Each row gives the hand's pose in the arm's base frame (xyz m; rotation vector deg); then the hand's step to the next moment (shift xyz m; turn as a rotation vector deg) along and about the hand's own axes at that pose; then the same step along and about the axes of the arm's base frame.
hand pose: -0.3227 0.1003 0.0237 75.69 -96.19 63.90
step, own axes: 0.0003 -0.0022 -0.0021 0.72 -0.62 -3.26
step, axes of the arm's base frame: 0.0021 0.0016 0.0015 0.52 2.71 1.98
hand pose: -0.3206 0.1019 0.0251 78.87 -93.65 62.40
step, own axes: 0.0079 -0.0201 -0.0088 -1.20 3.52 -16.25
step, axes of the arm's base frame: 0.0186 0.0038 0.0135 -3.14 15.73 4.53
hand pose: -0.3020 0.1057 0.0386 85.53 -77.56 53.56
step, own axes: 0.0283 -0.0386 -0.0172 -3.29 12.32 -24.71
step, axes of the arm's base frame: 0.0422 0.0075 0.0274 -11.86 24.33 6.37
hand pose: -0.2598 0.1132 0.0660 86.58 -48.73 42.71
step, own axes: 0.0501 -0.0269 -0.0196 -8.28 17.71 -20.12
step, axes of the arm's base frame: 0.0496 0.0158 0.0301 -19.13 20.01 4.51
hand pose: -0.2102 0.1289 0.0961 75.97 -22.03 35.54
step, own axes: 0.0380 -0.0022 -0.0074 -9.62 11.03 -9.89
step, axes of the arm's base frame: 0.0304 0.0145 0.0192 -15.18 9.01 0.74
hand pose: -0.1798 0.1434 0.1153 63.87 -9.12 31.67
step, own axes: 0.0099 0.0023 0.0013 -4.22 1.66 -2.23
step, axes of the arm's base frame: 0.0075 0.0030 0.0063 -4.77 1.06 -1.30
